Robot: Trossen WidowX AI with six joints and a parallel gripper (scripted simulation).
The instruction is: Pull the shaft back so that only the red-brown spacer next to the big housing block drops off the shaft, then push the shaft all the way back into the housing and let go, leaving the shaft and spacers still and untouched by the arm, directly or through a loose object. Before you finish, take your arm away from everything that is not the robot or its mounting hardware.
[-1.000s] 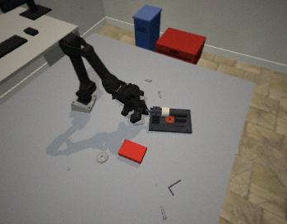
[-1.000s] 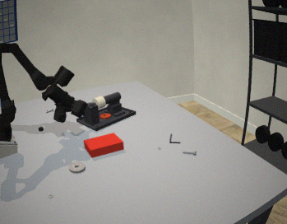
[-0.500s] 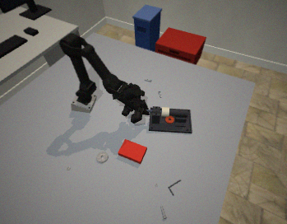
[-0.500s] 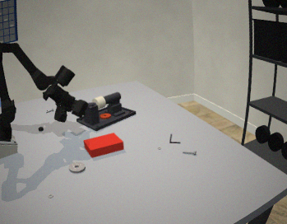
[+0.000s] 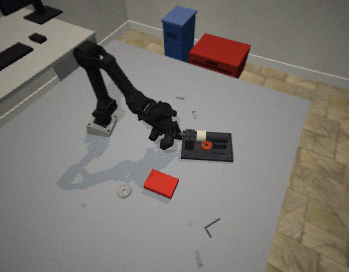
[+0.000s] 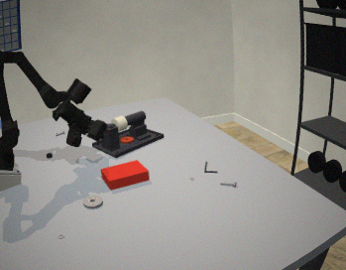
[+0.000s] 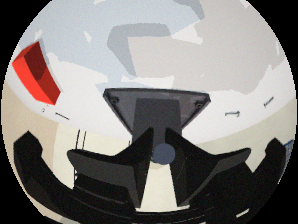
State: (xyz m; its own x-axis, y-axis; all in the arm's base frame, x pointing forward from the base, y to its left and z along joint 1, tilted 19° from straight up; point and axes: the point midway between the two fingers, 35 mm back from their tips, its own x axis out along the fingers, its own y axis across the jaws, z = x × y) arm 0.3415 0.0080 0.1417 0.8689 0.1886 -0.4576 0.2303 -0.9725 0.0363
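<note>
My hand is 9 cm short of the shaft and 2 cm to the right of it. The rest, counted from my hand: red-brown spacer 13 cm ahead, 3 cm to the left, 7 cm below; then fixture 13 cm ahead, 3 cm to the left, 3 cm below; then cream spacer 11 cm ahead, 3 cm to the left.
</note>
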